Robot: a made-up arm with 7 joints. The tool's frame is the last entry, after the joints. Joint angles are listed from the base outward. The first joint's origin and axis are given. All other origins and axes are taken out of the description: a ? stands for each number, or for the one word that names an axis. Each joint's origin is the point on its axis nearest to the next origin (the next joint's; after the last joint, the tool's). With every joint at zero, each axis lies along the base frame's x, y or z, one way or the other. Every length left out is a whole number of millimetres.
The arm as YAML. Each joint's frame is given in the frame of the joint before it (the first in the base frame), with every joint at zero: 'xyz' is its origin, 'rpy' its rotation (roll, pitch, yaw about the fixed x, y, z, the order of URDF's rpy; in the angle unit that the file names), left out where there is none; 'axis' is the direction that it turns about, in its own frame. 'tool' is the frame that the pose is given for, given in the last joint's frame.
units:
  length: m
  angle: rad
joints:
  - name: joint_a
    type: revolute
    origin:
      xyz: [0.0, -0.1, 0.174]
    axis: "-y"
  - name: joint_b
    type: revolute
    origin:
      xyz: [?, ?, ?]
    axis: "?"
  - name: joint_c
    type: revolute
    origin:
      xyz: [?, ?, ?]
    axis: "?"
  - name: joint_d
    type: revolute
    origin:
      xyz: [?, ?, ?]
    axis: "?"
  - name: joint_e
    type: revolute
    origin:
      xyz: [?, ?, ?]
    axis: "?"
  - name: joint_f
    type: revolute
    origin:
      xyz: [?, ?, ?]
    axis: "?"
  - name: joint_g
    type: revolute
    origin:
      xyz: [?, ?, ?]
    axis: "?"
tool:
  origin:
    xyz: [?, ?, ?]
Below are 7 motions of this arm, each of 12 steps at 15 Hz.
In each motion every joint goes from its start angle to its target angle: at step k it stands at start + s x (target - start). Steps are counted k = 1, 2, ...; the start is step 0. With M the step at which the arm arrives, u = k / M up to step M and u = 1 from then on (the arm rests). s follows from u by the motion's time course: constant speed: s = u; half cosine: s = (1 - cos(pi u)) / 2; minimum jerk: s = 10 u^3 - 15 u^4 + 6 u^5.
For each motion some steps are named. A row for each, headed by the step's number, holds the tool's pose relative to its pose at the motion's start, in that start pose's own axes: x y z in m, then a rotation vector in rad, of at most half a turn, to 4 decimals.
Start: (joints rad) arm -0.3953 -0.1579 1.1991 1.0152 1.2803 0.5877 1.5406
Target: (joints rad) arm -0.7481 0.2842 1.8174 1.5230 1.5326 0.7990 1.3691
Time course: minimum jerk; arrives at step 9
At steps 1, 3, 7, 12:
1: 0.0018 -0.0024 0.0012 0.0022 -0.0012 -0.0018
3: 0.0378 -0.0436 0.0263 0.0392 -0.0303 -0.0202
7: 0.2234 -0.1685 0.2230 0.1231 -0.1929 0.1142
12: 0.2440 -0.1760 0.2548 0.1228 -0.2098 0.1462

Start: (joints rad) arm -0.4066 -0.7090 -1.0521 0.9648 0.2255 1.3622 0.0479
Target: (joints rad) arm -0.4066 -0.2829 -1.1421 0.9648 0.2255 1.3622 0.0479
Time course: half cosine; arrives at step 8
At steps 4, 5, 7, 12:
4: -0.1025 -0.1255 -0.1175 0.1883 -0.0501 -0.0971
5: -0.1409 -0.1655 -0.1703 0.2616 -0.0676 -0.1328
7: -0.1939 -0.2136 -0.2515 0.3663 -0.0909 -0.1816
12: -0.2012 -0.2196 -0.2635 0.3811 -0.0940 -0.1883

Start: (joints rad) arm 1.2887 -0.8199 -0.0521 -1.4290 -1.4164 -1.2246 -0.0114
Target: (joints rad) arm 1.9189 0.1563 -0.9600 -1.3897 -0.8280 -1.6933 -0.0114
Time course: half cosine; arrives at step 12
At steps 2, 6, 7, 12:
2: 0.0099 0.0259 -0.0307 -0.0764 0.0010 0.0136
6: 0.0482 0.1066 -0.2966 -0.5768 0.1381 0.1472
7: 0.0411 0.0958 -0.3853 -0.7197 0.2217 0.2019
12: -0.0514 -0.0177 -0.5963 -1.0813 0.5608 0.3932

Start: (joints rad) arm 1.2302 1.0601 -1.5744 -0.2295 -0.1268 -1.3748 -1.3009
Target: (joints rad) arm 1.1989 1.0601 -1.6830 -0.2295 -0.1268 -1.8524 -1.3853
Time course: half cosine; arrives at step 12
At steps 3, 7, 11, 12:
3: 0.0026 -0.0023 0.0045 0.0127 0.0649 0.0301
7: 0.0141 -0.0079 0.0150 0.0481 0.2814 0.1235
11: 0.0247 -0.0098 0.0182 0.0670 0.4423 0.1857
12: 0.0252 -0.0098 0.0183 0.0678 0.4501 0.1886

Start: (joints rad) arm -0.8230 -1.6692 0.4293 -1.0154 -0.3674 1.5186 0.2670
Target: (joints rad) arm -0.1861 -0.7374 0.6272 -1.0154 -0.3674 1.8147 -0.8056
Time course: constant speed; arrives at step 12
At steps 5, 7, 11, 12:
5: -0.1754 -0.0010 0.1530 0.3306 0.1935 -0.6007
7: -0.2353 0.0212 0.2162 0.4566 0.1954 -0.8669
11: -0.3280 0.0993 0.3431 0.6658 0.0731 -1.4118
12: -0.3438 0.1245 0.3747 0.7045 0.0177 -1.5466

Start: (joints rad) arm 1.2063 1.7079 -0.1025 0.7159 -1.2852 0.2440 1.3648
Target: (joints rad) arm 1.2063 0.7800 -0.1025 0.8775 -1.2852 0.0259 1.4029
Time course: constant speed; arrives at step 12
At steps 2, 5, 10, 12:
2: -0.0889 0.0168 -0.1088 0.0342 -0.1670 -0.0625
5: -0.1900 0.0641 -0.2877 0.0827 -0.4128 -0.1671
10: -0.2620 0.1954 -0.6004 0.1585 -0.8065 -0.3710
12: -0.2555 0.2630 -0.7207 0.1878 -0.9572 -0.4633

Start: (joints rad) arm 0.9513 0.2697 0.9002 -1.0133 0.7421 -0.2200 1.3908
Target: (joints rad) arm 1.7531 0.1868 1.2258 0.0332 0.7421 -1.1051 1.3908
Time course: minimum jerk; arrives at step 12
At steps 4, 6, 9, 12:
4: -0.0503 0.1447 -0.0041 0.2097 -0.1359 -0.2465
6: -0.0486 0.3539 0.0786 0.3831 -0.2722 -0.6462
9: 0.0988 0.5492 0.3100 0.3686 -0.3133 -1.2266
12: 0.1617 0.5706 0.3779 0.3148 -0.2908 -1.3671

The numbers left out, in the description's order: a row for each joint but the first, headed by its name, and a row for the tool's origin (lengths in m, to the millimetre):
joint_b: xyz 0.237 0.0 -0.161, axis -z
joint_c: xyz -0.332 -0.167 0.0, axis -x
joint_d: xyz 0.0 0.0 -0.029, axis -y
joint_e: xyz -0.38 0.0 0.364, axis -z
joint_f: xyz -0.104 -0.012 0.0, axis -z
joint_g: xyz -0.053 -0.066 0.0, axis -x
tool: xyz 0.0 0.111 0.078

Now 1 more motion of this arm.
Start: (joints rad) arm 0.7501 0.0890 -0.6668 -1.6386 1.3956 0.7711 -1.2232
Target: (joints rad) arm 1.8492 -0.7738 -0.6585 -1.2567 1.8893 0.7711 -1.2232
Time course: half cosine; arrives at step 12
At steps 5, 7, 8, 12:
5: -0.0494 -0.1982 0.1032 0.5237 -0.2709 0.1355
7: -0.0708 -0.3571 0.1156 0.9096 -0.4602 0.1687
8: -0.0774 -0.4306 0.1051 1.0925 -0.5464 0.1684
12: -0.0862 -0.5743 0.0540 1.4742 -0.7191 0.1382

